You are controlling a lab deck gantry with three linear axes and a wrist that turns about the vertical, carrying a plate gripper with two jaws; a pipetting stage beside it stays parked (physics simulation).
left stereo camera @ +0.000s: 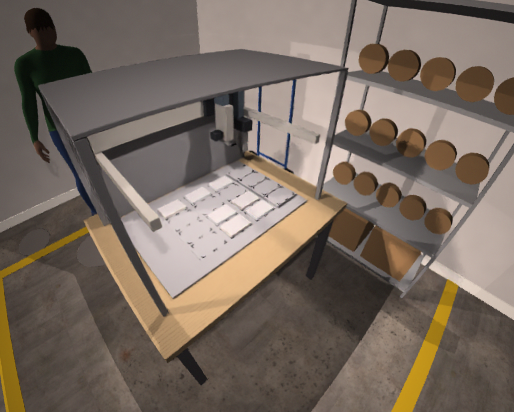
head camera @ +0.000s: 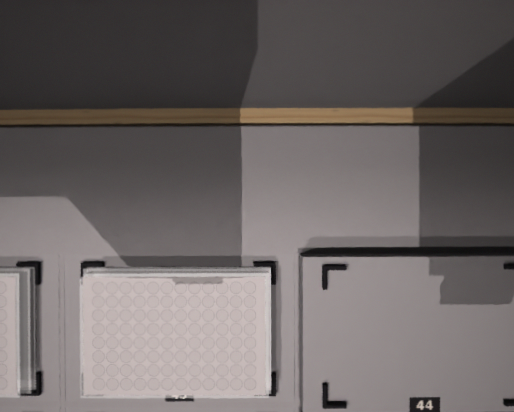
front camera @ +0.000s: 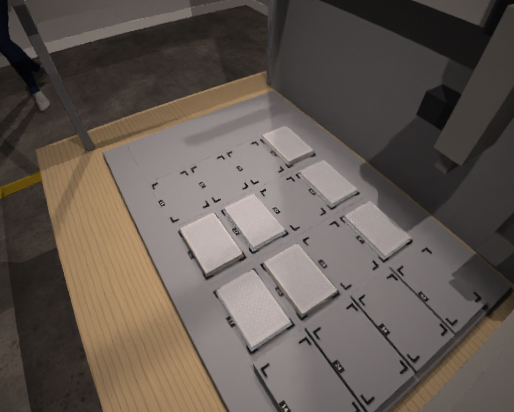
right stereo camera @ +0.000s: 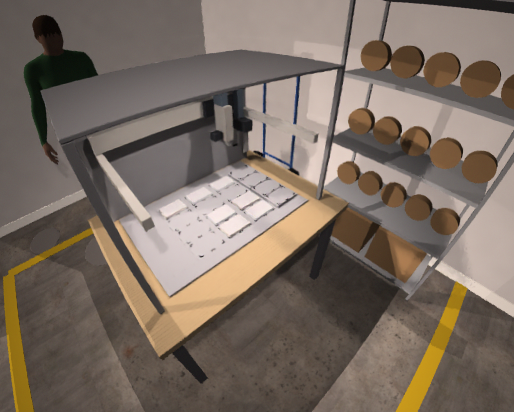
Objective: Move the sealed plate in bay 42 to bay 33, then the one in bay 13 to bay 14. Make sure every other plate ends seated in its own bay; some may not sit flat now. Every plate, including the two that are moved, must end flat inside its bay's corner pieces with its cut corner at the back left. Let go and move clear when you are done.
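Frame: origin at the robot's base, x left, y back, z up, level; metres.
Where they show: gripper, fingertip midpoint: (left stereo camera: pixel 239 148) (front camera: pixel 503 241) (right stereo camera: pixel 240 148); robot's base at its link origin: (left stereo camera: pixel 203 257) (front camera: pixel 153 185) (right stereo camera: pixel 201 256).
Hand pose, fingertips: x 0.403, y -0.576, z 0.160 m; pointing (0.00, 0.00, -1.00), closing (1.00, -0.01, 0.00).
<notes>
Each offset is from my fingertips to the centre of the thing. "spot": to the spot under its first point.
The sealed white plate in bay 42 @(spot: dx -0.043, dy +0.337, dz -0.145 m) (front camera: pixel 329 183) (head camera: pixel 8 332) shows in part at the left of the head view. The plate in bay 13 @(spot: dx -0.364, dy +0.175, dz -0.146 m) (front camera: pixel 253 310) lies in the front row. Bay 33 @(spot: dx -0.162, dy +0.182, dz -0.160 m) (front camera: pixel 334 257) and bay 14 @(spot: dx -0.360, dy +0.042, dz -0.145 m) (front camera: pixel 300 377) hold no plate. The plate in bay 43 @(spot: dx -0.045, dy +0.178, dz -0.145 m) (front camera: pixel 377 229) (head camera: pixel 175 335) lies between its corner pieces. Other plates lie in bay 41 @(spot: dx -0.043, dy +0.503, dz -0.144 m) (front camera: pixel 288 145), bay 12 @(spot: dx -0.362, dy +0.339, dz -0.146 m) (front camera: pixel 211 244), bay 22 @(spot: dx -0.255, dy +0.339, dz -0.146 m) (front camera: pixel 255 221) and bay 23 @(spot: dx -0.255, dy +0.176, dz -0.145 m) (front camera: pixel 301 279). Slight tilts and cut corners are unclear. My gripper (front camera: pixel 446 166) (left stereo camera: pixel 230 144) (right stereo camera: pixel 231 144) hangs high over the deck's back; its jaws are too small to read.
Bay 44 @(spot: dx -0.042, dy +0.049, dz -0.145 m) (head camera: pixel 380 340) is right of bay 43. A grey back panel (front camera: pixel 340 90) stands behind the deck. A pale rail (left stereo camera: pixel 127 190) (right stereo camera: pixel 122 190) crosses above its left side. Frame posts stand at the table's corners, and a person (left stereo camera: pixel 52 75) (right stereo camera: pixel 60 75) stands behind.
</notes>
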